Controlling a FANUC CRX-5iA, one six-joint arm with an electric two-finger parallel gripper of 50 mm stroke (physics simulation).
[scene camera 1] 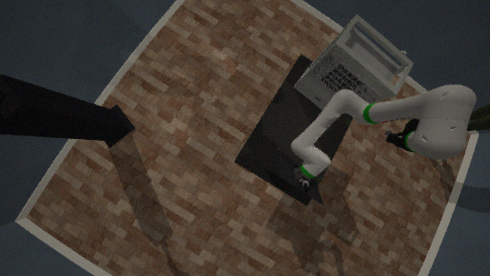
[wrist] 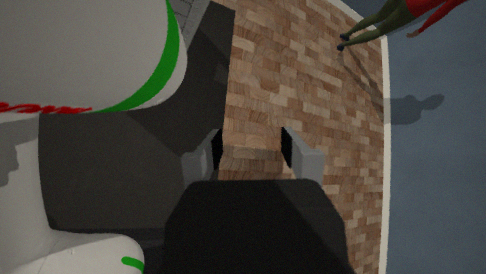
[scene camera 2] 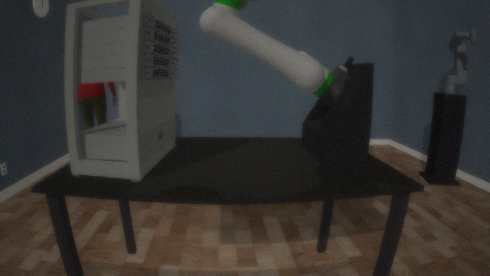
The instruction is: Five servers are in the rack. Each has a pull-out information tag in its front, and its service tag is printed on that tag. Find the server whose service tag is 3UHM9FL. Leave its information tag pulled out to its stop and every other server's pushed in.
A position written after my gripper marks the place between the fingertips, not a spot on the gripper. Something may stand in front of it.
Note:
In view: my gripper (wrist: 251,140) and a light grey server rack (scene camera 2: 133,50).

